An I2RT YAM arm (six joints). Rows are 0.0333 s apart.
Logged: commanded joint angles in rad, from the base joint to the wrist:
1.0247, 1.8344, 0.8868, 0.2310, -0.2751, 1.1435
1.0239, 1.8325, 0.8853, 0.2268, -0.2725, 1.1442
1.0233, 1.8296, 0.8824, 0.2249, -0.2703, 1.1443
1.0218, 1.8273, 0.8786, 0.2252, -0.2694, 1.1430
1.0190, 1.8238, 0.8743, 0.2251, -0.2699, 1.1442
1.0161, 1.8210, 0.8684, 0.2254, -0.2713, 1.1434
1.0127, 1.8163, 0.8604, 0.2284, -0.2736, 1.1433
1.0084, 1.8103, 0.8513, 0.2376, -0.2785, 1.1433
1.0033, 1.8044, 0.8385, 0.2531, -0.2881, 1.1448
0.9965, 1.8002, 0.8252, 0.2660, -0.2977, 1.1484
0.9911, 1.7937, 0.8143, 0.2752, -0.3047, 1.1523
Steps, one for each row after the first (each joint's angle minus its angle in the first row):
-0.0008, -0.0019, -0.0015, -0.0042, 0.0026, 0.0007
-0.0014, -0.0048, -0.0044, -0.0061, 0.0048, 0.0008
-0.0029, -0.0071, -0.0082, -0.0058, 0.0057, -0.0005
-0.0057, -0.0106, -0.0125, -0.0059, 0.0052, 0.0007
-0.0086, -0.0134, -0.0184, -0.0056, 0.0038, -0.0001
-0.0120, -0.0181, -0.0264, -0.0026, 0.0015, -0.0002
-0.0163, -0.0241, -0.0355, 0.0066, -0.0034, -0.0002
-0.0214, -0.0300, -0.0483, 0.0221, -0.0130, 0.0013
-0.0282, -0.0342, -0.0616, 0.0350, -0.0226, 0.0049
-0.0336, -0.0407, -0.0725, 0.0442, -0.0296, 0.0088

